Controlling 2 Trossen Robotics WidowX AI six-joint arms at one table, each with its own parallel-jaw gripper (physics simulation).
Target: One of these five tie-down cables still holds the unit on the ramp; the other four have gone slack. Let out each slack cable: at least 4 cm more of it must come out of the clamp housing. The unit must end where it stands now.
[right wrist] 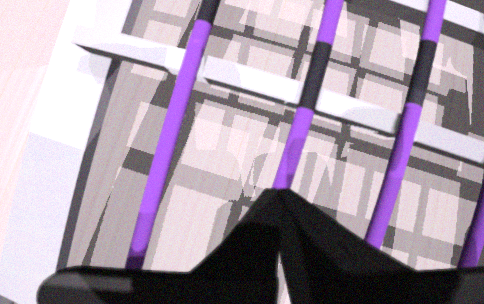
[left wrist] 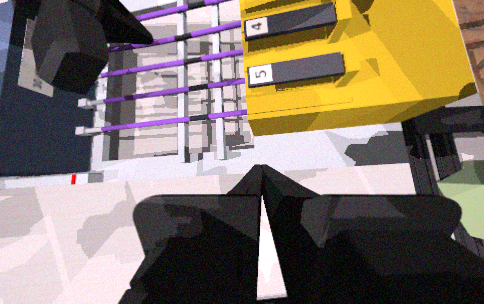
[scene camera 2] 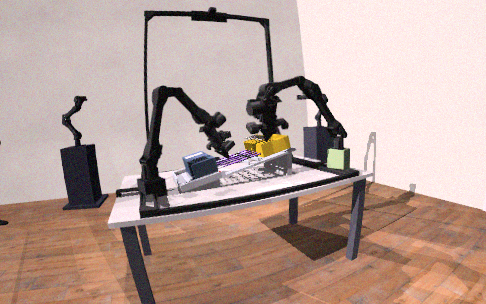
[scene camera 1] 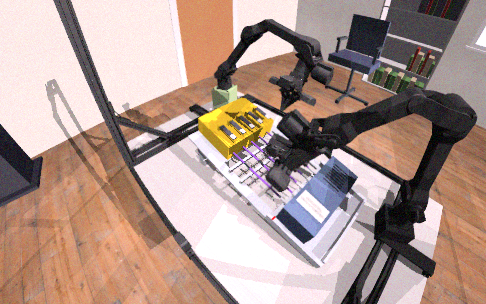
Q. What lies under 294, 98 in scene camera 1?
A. The left gripper.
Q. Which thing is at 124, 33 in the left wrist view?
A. The right gripper.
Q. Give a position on a lever 5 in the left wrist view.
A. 325, 65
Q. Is the left gripper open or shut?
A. Shut.
